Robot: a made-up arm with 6 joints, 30 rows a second.
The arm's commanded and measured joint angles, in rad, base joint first. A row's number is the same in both.
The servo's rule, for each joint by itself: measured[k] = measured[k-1] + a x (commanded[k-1-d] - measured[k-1]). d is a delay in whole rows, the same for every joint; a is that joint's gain. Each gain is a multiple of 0.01, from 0.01 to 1. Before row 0 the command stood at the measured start. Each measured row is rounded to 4 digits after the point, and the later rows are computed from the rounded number. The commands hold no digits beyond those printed.
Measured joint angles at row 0:
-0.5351, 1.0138, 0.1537, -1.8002, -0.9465, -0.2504
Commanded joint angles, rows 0 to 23:
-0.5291, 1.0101, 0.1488, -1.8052, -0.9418, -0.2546
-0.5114, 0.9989, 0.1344, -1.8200, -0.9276, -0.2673
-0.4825, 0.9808, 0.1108, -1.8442, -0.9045, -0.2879
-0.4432, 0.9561, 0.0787, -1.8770, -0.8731, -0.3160
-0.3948, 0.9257, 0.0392, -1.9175, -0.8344, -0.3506
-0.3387, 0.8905, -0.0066, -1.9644, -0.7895, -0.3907
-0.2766, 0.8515, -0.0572, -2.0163, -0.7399, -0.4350
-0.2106, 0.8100, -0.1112, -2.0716, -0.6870, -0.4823
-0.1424, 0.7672, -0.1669, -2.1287, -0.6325, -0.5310
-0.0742, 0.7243, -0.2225, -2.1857, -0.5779, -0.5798
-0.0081, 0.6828, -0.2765, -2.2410, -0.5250, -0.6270
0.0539, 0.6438, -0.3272, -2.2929, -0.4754, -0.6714
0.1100, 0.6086, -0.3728, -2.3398, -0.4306, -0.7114
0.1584, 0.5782, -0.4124, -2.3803, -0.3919, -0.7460
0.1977, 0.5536, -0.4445, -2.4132, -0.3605, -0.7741
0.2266, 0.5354, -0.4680, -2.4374, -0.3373, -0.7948
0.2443, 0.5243, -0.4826, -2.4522, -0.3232, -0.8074
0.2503, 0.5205, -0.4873, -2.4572, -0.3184, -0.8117
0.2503, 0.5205, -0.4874, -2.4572, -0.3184, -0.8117
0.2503, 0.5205, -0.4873, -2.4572, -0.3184, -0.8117
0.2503, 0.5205, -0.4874, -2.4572, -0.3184, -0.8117
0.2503, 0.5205, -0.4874, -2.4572, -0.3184, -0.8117
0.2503, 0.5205, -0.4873, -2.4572, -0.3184, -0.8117
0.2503, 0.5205, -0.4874, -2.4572, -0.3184, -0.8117
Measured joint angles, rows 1 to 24:
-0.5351, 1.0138, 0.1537, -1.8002, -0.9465, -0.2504
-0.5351, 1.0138, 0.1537, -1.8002, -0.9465, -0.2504
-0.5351, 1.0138, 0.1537, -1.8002, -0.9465, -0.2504
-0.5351, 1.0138, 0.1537, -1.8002, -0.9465, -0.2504
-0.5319, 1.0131, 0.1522, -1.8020, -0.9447, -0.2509
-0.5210, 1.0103, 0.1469, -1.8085, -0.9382, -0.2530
-0.5006, 1.0044, 0.1361, -1.8214, -0.9254, -0.2575
-0.4702, 0.9947, 0.1189, -1.8414, -0.9055, -0.2651
-0.4302, 0.9809, 0.0950, -1.8688, -0.8785, -0.2762
-0.3817, 0.9628, 0.0645, -1.9032, -0.8447, -0.2911
-0.3260, 0.9405, 0.0280, -1.9439, -0.8049, -0.3098
-0.2648, 0.9144, -0.0138, -1.9899, -0.7601, -0.3322
-0.1999, 0.8850, -0.0597, -2.0399, -0.7116, -0.3580
-0.1333, 0.8529, -0.1085, -2.0924, -0.6608, -0.3868
-0.0669, 0.8189, -0.1589, -2.1459, -0.6092, -0.4180
-0.0029, 0.7839, -0.2094, -2.1988, -0.5584, -0.4509
0.0569, 0.7488, -0.2584, -2.2496, -0.5098, -0.4848
0.1107, 0.7147, -0.3046, -2.2967, -0.4650, -0.5188
0.1568, 0.6825, -0.3466, -2.3386, -0.4253, -0.5520
0.1938, 0.6531, -0.3830, -2.3742, -0.3919, -0.5836
0.2206, 0.6273, -0.4129, -2.4023, -0.3658, -0.6127
0.2363, 0.6059, -0.4352, -2.4221, -0.3478, -0.6386
0.2437, 0.5888, -0.4509, -2.4347, -0.3366, -0.6611
0.2472, 0.5751, -0.4618, -2.4428, -0.3297, -0.6807
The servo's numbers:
d 4
a 0.53 0.20 0.30 0.36 0.38 0.13

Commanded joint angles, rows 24 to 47:
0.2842, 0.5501, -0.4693, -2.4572, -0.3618, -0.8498
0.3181, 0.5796, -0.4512, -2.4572, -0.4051, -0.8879
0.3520, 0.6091, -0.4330, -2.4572, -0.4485, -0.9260
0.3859, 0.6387, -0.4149, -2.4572, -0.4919, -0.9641
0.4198, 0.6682, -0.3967, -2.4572, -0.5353, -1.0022
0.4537, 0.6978, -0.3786, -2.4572, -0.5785, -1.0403
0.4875, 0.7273, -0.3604, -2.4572, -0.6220, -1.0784
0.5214, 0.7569, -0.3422, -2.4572, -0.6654, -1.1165
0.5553, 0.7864, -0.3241, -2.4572, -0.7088, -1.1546
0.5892, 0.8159, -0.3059, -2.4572, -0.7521, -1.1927
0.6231, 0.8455, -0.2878, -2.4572, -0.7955, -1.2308
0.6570, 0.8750, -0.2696, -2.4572, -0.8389, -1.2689
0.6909, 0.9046, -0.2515, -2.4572, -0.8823, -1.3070
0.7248, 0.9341, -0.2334, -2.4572, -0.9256, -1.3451
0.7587, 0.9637, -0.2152, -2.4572, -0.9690, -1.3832
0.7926, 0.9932, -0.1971, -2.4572, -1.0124, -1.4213
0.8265, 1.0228, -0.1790, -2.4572, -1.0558, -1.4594
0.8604, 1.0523, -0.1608, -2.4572, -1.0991, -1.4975
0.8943, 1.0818, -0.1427, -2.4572, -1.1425, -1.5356
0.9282, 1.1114, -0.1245, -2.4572, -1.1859, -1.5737
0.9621, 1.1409, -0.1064, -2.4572, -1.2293, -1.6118
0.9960, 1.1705, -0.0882, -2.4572, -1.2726, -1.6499
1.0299, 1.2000, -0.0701, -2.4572, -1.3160, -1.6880
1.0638, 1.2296, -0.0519, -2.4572, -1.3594, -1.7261
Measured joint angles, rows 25 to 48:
0.2488, 0.5642, -0.4695, -2.4480, -0.3254, -0.6977
0.2496, 0.5555, -0.4749, -2.4513, -0.3227, -0.7125
0.2500, 0.5485, -0.4786, -2.4534, -0.3211, -0.7254
0.2502, 0.5429, -0.4812, -2.4548, -0.3201, -0.7366
0.2682, 0.5443, -0.4776, -2.4557, -0.3359, -0.7513
0.2946, 0.5514, -0.4697, -2.4562, -0.3622, -0.7691
0.3250, 0.5629, -0.4587, -2.4566, -0.3950, -0.7895
0.3573, 0.5781, -0.4456, -2.4568, -0.4318, -0.8122
0.3904, 0.5961, -0.4309, -2.4569, -0.4711, -0.8369
0.4239, 0.6164, -0.4152, -2.4570, -0.5119, -0.8633
0.4576, 0.6386, -0.3988, -2.4571, -0.5537, -0.8913
0.4914, 0.6623, -0.3818, -2.4571, -0.5961, -0.9206
0.5253, 0.6871, -0.3645, -2.4571, -0.6389, -0.9510
0.5592, 0.7129, -0.3469, -2.4571, -0.6819, -0.9824
0.5931, 0.7394, -0.3292, -2.4571, -0.7251, -1.0147
0.6270, 0.7665, -0.3113, -2.4571, -0.7683, -1.0477
0.6609, 0.7941, -0.2934, -2.4571, -0.8116, -1.0814
0.6948, 0.8221, -0.2754, -2.4571, -0.8549, -1.1157
0.7287, 0.8504, -0.2573, -2.4571, -0.8983, -1.1505
0.7626, 0.8790, -0.2392, -2.4571, -0.9417, -1.1857
0.7965, 0.9078, -0.2211, -2.4571, -0.9851, -1.2213
0.8304, 0.9367, -0.2030, -2.4571, -1.0284, -1.2572
0.8643, 0.9657, -0.1849, -2.4571, -1.0718, -1.2934
0.8982, 0.9948, -0.1668, -2.4571, -1.1152, -1.3298

